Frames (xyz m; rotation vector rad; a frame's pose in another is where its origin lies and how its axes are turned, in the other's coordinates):
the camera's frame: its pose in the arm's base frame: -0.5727 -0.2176 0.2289 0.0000 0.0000 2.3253
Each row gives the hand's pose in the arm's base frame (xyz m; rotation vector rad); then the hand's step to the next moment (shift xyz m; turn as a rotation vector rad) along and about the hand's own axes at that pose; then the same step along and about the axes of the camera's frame.
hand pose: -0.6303 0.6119 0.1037 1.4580 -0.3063 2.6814
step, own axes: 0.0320 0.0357 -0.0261 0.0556 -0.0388 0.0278
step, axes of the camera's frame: 0.0084 0.0533 0.0080 0.0231 -0.0199 0.0667
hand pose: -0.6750 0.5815 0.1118 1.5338 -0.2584 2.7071
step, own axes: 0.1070 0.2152 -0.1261 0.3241 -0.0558 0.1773
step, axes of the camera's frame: -0.0198 0.2707 -0.0010 0.0129 0.0035 0.3734
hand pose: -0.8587 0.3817 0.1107 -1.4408 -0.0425 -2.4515
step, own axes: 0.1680 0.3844 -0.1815 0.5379 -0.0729 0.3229
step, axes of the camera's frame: -0.2324 0.3936 0.0065 -0.0090 -0.0063 0.6315
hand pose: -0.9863 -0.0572 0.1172 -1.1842 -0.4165 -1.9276
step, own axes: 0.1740 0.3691 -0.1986 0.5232 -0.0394 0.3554
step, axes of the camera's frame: -0.4072 0.2004 0.0002 -0.0370 -0.0464 0.6309
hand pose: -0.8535 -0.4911 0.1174 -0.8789 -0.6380 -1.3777
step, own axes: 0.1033 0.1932 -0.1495 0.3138 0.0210 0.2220
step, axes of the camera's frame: -0.2638 -0.0080 -0.0267 -0.0485 -0.0649 0.3763
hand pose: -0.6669 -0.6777 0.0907 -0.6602 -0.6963 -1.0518
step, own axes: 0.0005 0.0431 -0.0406 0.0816 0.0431 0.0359
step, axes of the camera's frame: -0.0446 -0.0236 -0.0310 -0.0419 -0.0428 0.0788
